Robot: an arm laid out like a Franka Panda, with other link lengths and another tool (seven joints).
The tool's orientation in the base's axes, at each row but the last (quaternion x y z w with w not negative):
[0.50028, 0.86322, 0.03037, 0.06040]
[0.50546, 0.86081, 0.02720, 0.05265]
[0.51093, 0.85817, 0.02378, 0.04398]
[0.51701, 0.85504, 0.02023, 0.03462]
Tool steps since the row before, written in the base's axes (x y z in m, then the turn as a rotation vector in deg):
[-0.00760, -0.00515, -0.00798, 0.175, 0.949, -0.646]
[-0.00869, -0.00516, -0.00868, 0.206, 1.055, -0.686]
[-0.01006, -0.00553, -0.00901, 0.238, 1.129, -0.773]
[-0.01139, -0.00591, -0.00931, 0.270, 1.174, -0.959]
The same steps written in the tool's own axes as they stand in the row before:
[-0.00014, -0.01000, 0.00692, 0.785, 0.550, 0.656]
[0.00024, -0.01092, 0.00763, 0.865, 0.624, 0.699]
[0.00037, -0.01221, 0.00798, 0.919, 0.680, 0.788]
[0.00040, -0.01346, 0.00837, 0.951, 0.716, 0.976]

